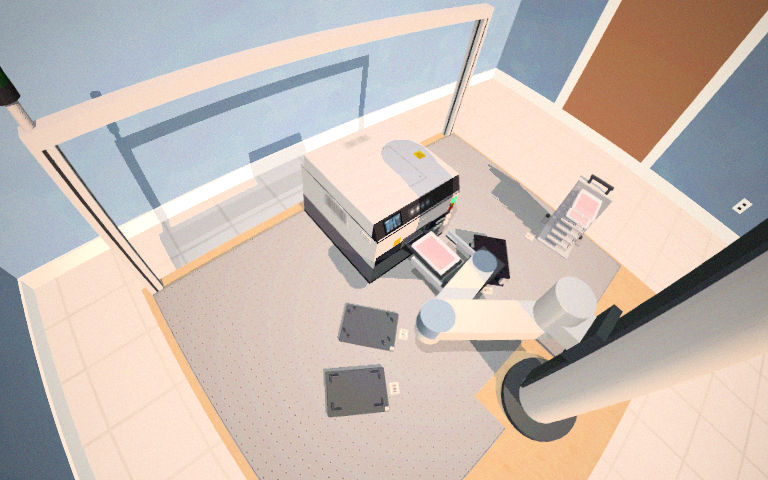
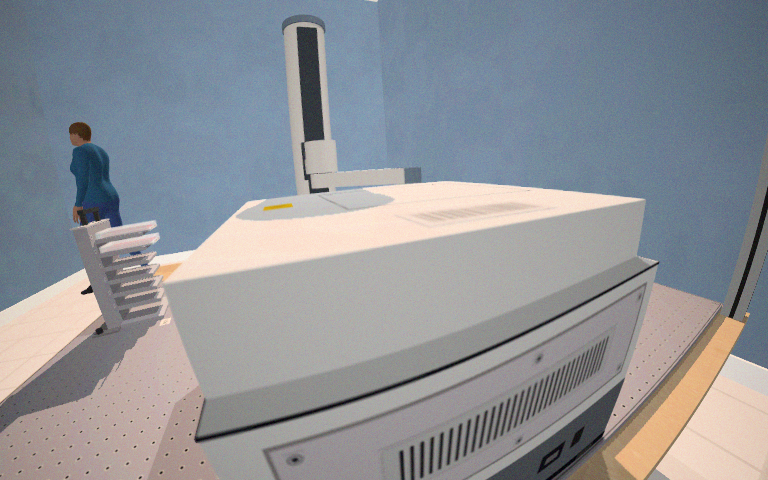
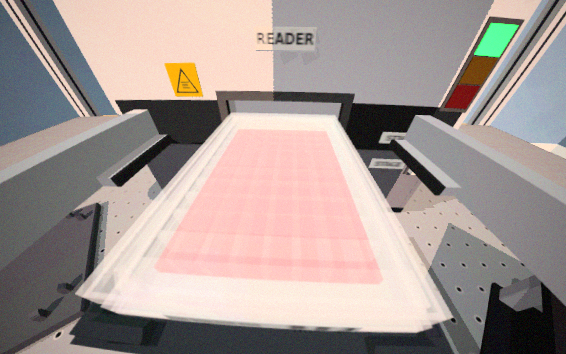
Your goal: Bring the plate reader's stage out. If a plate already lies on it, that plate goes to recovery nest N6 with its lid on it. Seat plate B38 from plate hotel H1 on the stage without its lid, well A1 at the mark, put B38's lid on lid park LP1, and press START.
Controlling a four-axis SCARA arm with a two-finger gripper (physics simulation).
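Frame: origin at the arm's base, x down, y right, z back, level; millimetres.
Seen in the pictures: gripper, fingertip midpoint: (image 1: 431,244) (image 3: 279,127); arm's base at its link origin: (image 1: 538,398).
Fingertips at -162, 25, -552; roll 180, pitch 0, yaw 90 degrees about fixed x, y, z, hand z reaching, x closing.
Pixels of each thing's top centre, then the offset from my fingertips to it, as dx, dy, dz. Level surfaces: height alone.
- reader's stage at its top centre: (image 3: 278,156) (image 1: 432,249) +15, +0, +10
- pink-filled plate at its top centre: (image 3: 276,154) (image 1: 436,250) +4, +0, +25
- pink plate at its top centre: (image 2: 127,226) (image 1: 588,203) -92, +532, +260
- reader at its top centre: (image 2: 400,195) (image 1: 383,163) -135, +4, -251
- perforated deck at its surface level: dx +149
The reader's stage (image 3: 250,342) is out. A pink-filled plate (image 1: 436,252) (image 3: 275,205) lies on it; its doubled clear rim looks like a lid on top. The print on its near edge is not legible. My gripper (image 1: 438,258) (image 3: 279,127) is open, one finger on each side of the plate, with a gap at both sides. Plate hotel H1 (image 1: 603,199) (image 2: 95,268) holds a pink plate (image 1: 586,206) at its top and another plate (image 2: 129,243) below it; their labels are not legible. The reader (image 1: 351,186) (image 2: 396,243) (image 3: 210,50) shows a green lamp.
Two dark grey nests (image 1: 368,327) (image 1: 355,390) lie on the perforated deck (image 1: 254,362); a black one (image 1: 499,251) lies right of the stage. Their tags are not legible. STAGE labels (image 3: 388,163) show on the reader's front. A person (image 2: 96,169) stands behind the hotel.
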